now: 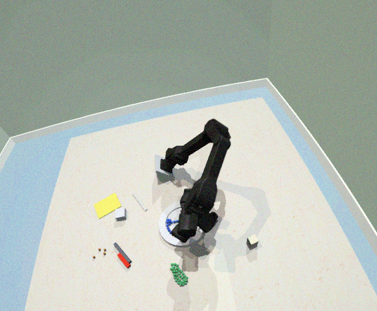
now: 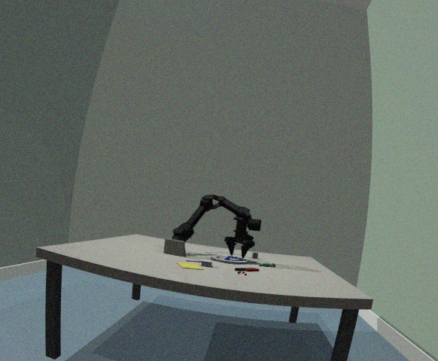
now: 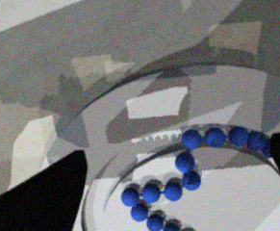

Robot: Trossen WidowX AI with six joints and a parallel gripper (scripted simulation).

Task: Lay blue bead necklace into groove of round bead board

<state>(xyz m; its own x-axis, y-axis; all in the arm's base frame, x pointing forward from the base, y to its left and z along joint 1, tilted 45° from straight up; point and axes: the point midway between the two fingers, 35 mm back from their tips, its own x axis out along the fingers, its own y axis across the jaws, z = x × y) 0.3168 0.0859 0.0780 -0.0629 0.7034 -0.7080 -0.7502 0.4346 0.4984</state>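
My gripper tip is 30 mm past the round bead board, 50 mm to the left of it and 10 mm above it. Round my gripper tip: grey tool: 90 mm ahead, 300 mm to the right, 20 mm below; cream cube: 90 mm ahead, 200 mm to the left; stick: 160 mm behind, 250 mm to the right, 20 mm below.
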